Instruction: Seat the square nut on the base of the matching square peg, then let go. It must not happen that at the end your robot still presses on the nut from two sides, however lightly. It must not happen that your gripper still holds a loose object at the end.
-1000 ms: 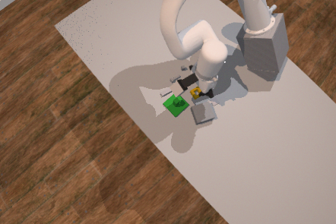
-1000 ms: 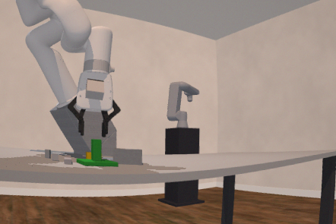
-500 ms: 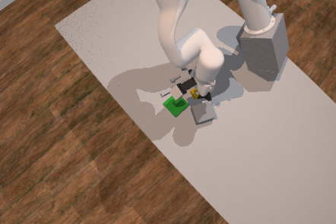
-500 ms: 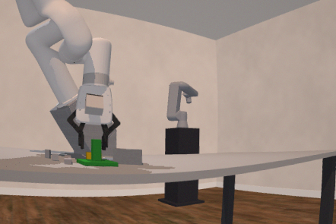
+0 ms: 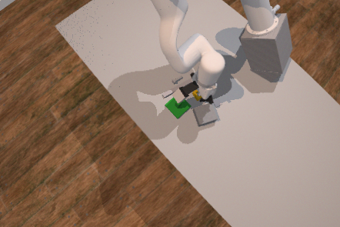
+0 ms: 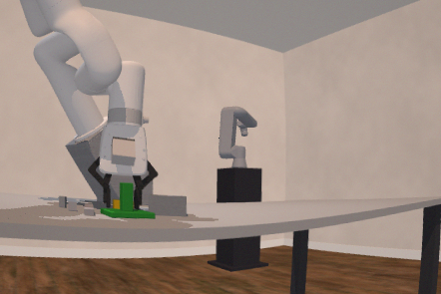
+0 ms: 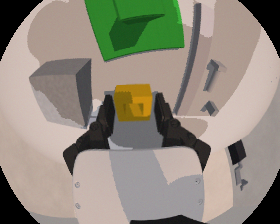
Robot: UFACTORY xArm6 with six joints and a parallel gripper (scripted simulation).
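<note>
Right now my hand is 80 mm to the left of the grey bar, 40 mm short of it and 20 mm above it. Round my hand: grey block: 80 mm to the left, 50 mm ahead, 10 mm below.
</note>
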